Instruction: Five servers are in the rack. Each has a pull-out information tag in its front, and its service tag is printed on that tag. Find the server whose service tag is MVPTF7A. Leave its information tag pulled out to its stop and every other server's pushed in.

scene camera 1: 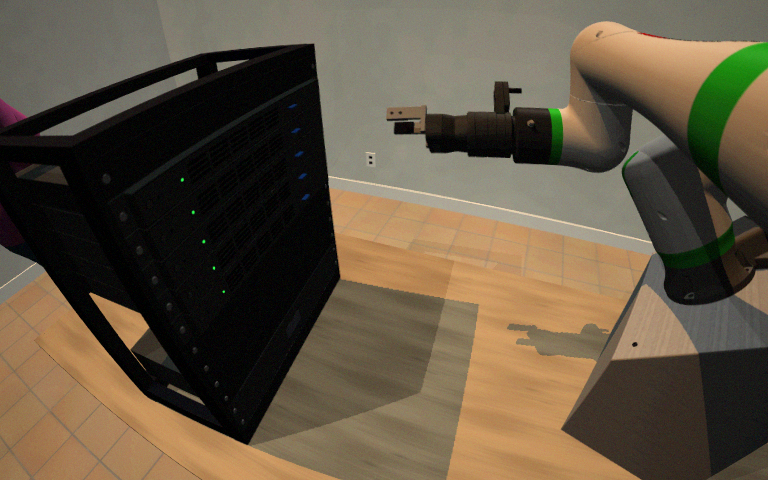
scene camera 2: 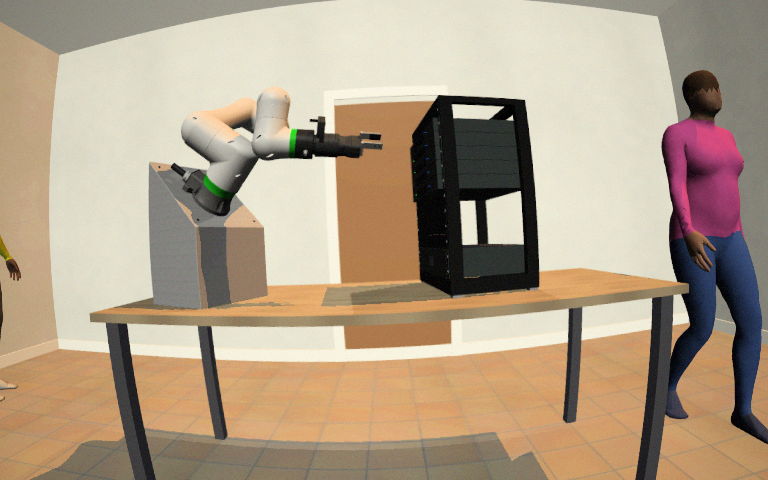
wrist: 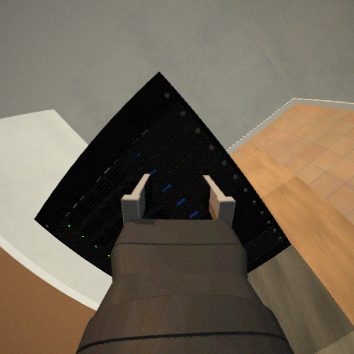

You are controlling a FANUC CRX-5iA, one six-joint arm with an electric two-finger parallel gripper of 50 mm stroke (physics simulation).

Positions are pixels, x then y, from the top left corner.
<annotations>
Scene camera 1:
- my gripper: 390,121
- black rack: 190,208
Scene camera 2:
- my gripper: 381,141
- black rack: 476,160
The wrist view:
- my gripper: 175,184
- black rack: 179,146
</annotations>
